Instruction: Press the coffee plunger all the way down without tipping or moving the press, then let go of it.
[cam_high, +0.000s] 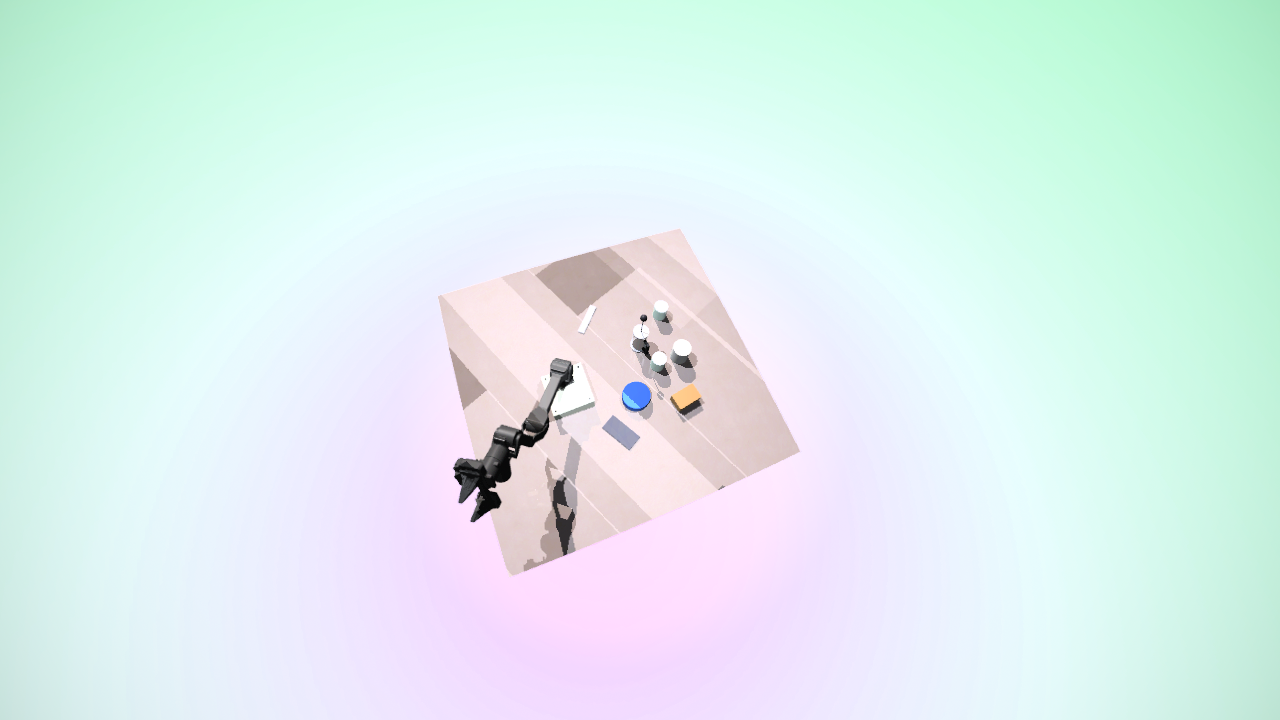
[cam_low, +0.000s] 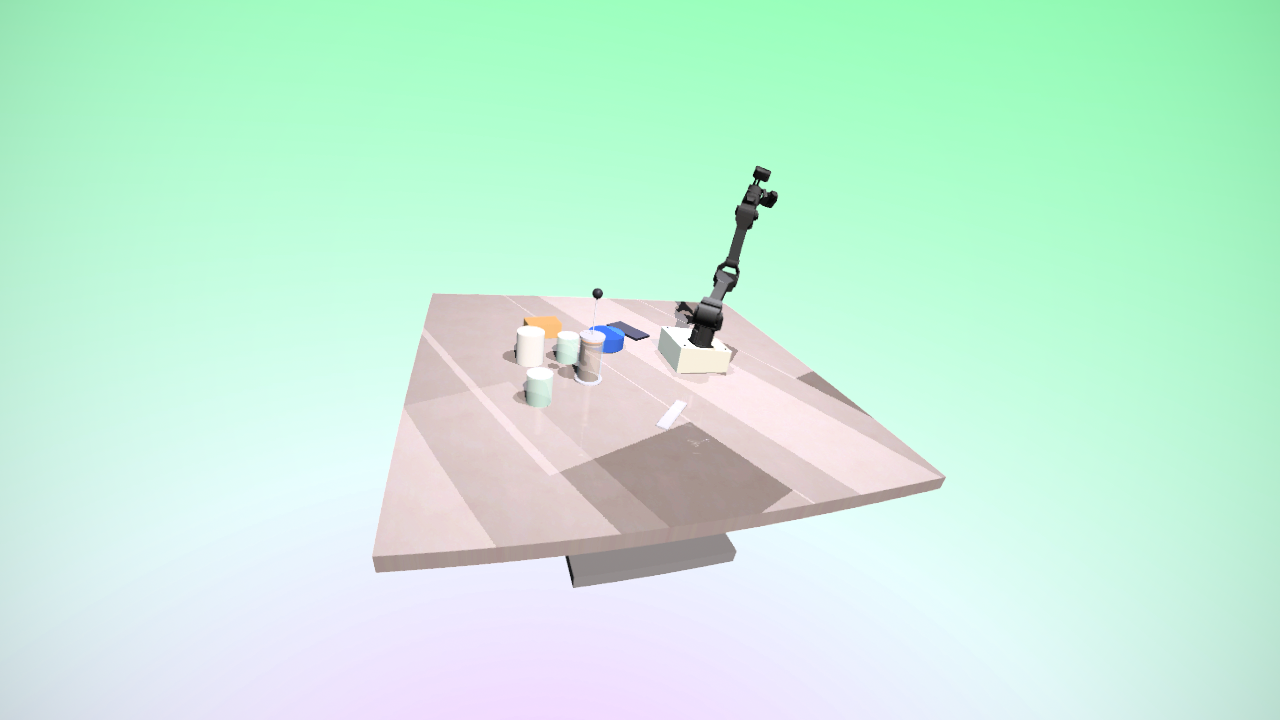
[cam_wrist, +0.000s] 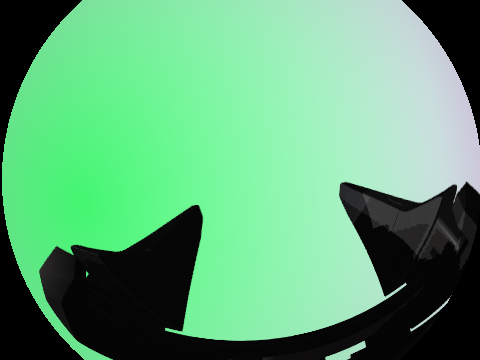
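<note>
Right now my gripper tip is 770 mm short of the coffee press, 420 mm to the right of it and 460 mm above it. The rest, counted from my gripper tip: blue disc: 640 mm ahead, 220 mm to the left, 560 mm below; orange block: 830 mm ahead, 120 mm to the left, 560 mm below.
</note>
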